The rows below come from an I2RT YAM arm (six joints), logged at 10 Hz.
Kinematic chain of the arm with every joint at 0, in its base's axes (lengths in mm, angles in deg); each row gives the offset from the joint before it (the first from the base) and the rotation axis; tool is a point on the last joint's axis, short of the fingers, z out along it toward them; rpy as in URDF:
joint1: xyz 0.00 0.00 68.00 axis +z
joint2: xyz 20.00 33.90 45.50 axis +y
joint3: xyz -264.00 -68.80 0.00 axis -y
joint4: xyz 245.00 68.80 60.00 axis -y
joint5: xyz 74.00 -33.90 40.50 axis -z
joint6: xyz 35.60 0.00 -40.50 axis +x
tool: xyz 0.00 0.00 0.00 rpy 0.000 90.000 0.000
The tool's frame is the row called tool.
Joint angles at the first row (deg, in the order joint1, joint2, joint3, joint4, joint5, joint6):
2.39, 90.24, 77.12, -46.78, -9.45, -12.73
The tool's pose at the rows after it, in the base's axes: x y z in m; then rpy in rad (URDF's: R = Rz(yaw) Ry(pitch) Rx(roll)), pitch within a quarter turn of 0, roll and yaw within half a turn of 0:
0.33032 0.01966 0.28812 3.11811 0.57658 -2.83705
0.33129 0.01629 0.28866 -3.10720 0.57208 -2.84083
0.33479 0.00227 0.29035 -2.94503 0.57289 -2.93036
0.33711 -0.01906 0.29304 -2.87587 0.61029 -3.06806
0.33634 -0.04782 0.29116 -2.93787 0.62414 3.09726
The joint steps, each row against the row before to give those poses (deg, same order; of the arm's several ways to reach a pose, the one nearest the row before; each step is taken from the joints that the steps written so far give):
0.00, 0.00, 0.11, 1.61, 0.00, -0.02
-0.24, -0.03, 0.05, 0.42, 3.28, 0.04
-1.22, 0.03, -0.03, 1.90, 11.25, 3.30
-2.95, 0.00, 0.00, 2.01, 6.52, 4.20
-5.14, 0.32, -0.11, 0.70, -2.65, 1.42

